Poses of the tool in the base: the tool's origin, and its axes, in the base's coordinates. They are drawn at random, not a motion.
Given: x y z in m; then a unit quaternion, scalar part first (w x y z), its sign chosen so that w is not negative.
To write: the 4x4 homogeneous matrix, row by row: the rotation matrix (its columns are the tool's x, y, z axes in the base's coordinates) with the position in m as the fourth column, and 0 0 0 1 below. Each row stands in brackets. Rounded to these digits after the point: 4 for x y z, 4 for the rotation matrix.
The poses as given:
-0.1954, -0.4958, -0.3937, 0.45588, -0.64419, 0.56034, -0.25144
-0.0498, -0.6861, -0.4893, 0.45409, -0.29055, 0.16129, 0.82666
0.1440, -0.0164, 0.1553, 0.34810, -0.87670, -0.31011, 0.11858
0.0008, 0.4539, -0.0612, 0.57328, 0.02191, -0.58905, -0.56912
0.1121, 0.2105, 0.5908, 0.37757, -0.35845, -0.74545, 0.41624
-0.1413, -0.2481, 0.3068, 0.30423, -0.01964, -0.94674, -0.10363
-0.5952, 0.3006, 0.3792, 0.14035, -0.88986, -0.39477, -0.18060
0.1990, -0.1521, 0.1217, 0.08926, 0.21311, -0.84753, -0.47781
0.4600, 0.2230, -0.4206, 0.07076, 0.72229, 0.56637, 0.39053
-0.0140, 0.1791, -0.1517, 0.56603, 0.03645, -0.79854, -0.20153
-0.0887, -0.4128, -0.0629, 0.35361, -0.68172, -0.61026, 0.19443
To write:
[[0.2456, -0.4927, 0.8348, -0.1954], [-0.9512, 0.0436, 0.3056, -0.4958], [-0.1869, -0.8691, -0.4579, -0.3937], [0, 0, 0, 1]]
[[-0.4188, -0.8445, -0.3339, -0.0498], [0.6570, -0.5356, 0.5305, -0.6861], [-0.6269, 0.0028, 0.7791, -0.4893], [0, 0, 0, 1]]
[[0.7795, 0.4612, -0.4238, 0.1440], [0.6263, -0.5653, 0.5368, -0.0164], [0.0080, -0.6839, -0.7295, 0.1553], [0, 0, 0, 1]]
[[-0.3417, 0.6267, -0.7003, 0.0008], [-0.6783, 0.3512, 0.6454, 0.4539], [0.6504, 0.6956, 0.3051, -0.0612], [0, 0, 0, 1]]
[[-0.4579, 0.2201, -0.8613, 0.1121], [0.8487, 0.3965, -0.3499, 0.2105], [0.2645, -0.8913, -0.3684, 0.5908], [0, 0, 0, 1]]
[[-0.8141, 0.1002, -0.5720, -0.1413], [-0.0259, 0.9778, 0.2082, -0.2481], [0.5801, 0.1843, -0.7934, 0.3068], [0, 0, 0, 1]]
[[0.6231, 0.7533, 0.2106, -0.5952], [0.6519, -0.6489, 0.3924, 0.3006], [0.4322, -0.1072, -0.8954, 0.3792], [0, 0, 0, 1]]
[[-0.8932, -0.2759, -0.3550, 0.1990], [-0.4465, 0.4526, 0.7719, -0.1521], [-0.0524, 0.8480, -0.5275, 0.1217], [0, 0, 0, 1]]
[[0.0534, 0.7629, 0.6443, 0.4600], [0.8734, -0.3484, 0.3402, 0.2230], [0.4840, 0.5446, -0.6850, -0.4206], [0, 0, 0, 1]]
[[-0.3566, 0.1699, -0.9187, -0.0140], [-0.2864, 0.9161, 0.2806, 0.1791], [0.8893, 0.3631, -0.2780, -0.1517], [0, 0, 0, 1]]
[[0.1796, 0.6945, -0.6967, -0.0887], [0.9696, -0.0051, 0.2448, -0.4128], [0.1665, -0.7194, -0.6743, -0.0629], [0, 0, 0, 1]]

